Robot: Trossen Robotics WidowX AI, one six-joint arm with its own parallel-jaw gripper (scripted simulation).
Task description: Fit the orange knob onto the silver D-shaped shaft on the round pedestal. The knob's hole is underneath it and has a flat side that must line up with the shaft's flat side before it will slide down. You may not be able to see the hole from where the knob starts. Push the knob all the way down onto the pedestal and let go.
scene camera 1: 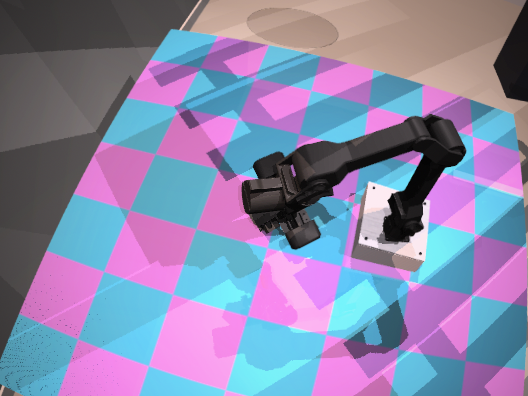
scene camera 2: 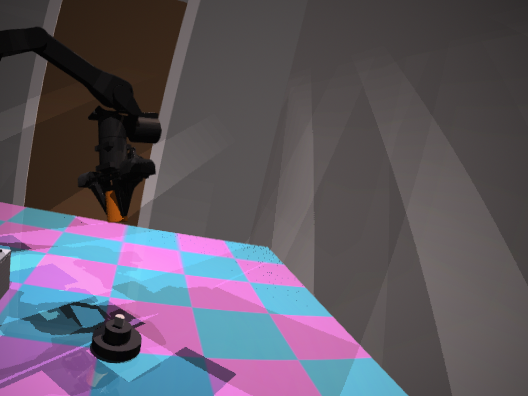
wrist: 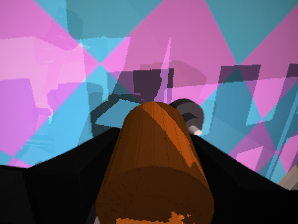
Scene:
my gripper: holds an orange knob (wrist: 154, 165)

